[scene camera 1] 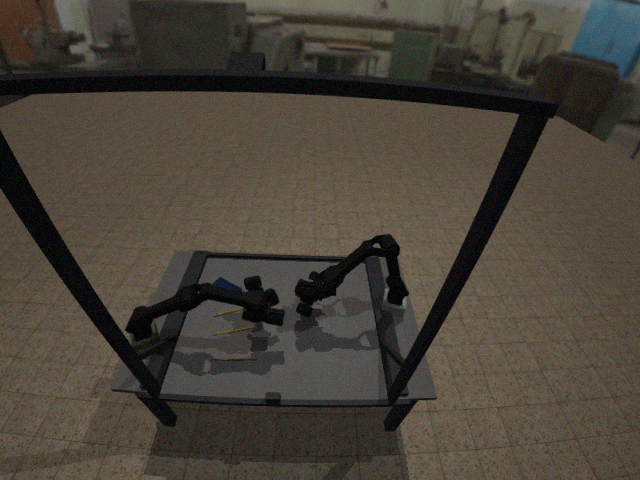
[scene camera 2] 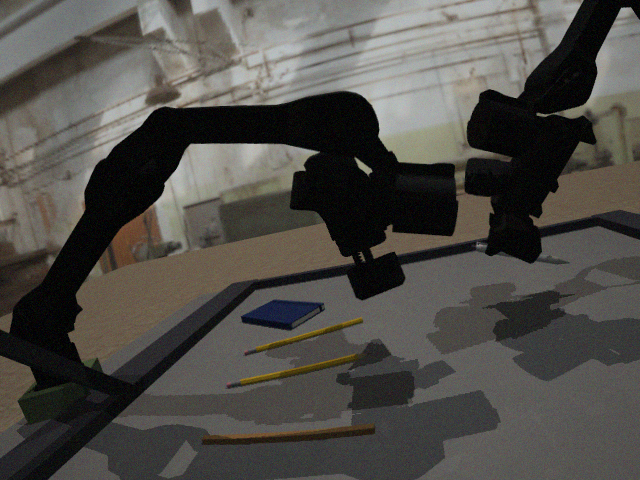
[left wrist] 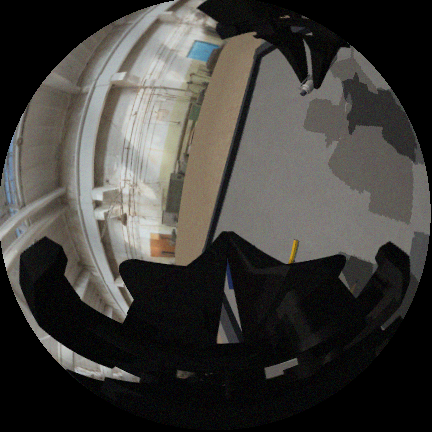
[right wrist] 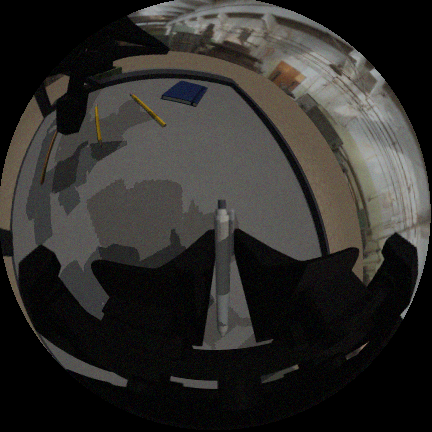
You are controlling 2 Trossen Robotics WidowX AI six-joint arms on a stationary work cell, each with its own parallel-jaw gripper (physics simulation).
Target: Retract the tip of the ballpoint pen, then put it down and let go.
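Pixels of known places: left gripper, fingertip midpoint: [scene camera 1: 258, 287] [left wrist: 226, 236] [right wrist: 167, 51]; right gripper, fingertip midpoint: [scene camera 2: 488, 250] [left wrist: 310, 85] [right wrist: 223, 234]; left arm's base, origin of the base link: [scene camera 1: 142, 332] [right wrist: 105, 69]; right arm's base, origin of the base link: [scene camera 1: 395, 298].
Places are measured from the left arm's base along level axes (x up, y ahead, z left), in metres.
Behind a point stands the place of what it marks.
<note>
A grey ballpoint pen [scene camera 2: 553, 259] @(x 0.012, y 0.717, z -0.227 m) [right wrist: 222, 260] @(x 0.038, y 0.666, z -0.174 m) is held across the fingertips of my right gripper [scene camera 2: 515, 238] [right wrist: 223, 234] @(x 0.035, y 0.656, z -0.158 m). Its dark button end faces away in the right wrist view. The pen's button end [left wrist: 306, 87] @(x 0.046, y 0.642, z -0.154 m) also shows near the top right of the left wrist view. Its pointed end lies between the fingers lower in the right wrist view; whether the writing tip is out is too small to tell. My left gripper [scene camera 2: 376, 275] [left wrist: 226, 236] @(x 0.104, y 0.489, z -0.082 m) is shut and empty, above the table and apart from the pen, to its left in scene camera 2.
A blue notebook [scene camera 1: 224, 284] @(x -0.028, y 0.388, z 0.122 m) [scene camera 2: 281, 313] @(x -0.028, y 0.377, z 0.077 m) [right wrist: 184, 93] @(x -0.028, y 0.401, z 0.067 m) lies toward the back left in scene camera 1. Two yellow pencils [scene camera 2: 305, 335] @(x -0.034, y 0.386, z -0.043 m) [scene camera 2: 294, 370] @(x -0.034, y 0.341, z -0.141 m) lie in front of it. A brown stick [scene camera 1: 234, 359] @(x -0.034, y 0.296, z -0.265 m) [scene camera 2: 289, 435] @(x -0.033, y 0.301, z -0.268 m) [right wrist: 48, 157] @(x -0.038, y 0.321, z -0.270 m) lies nearer the front edge of the table.
</note>
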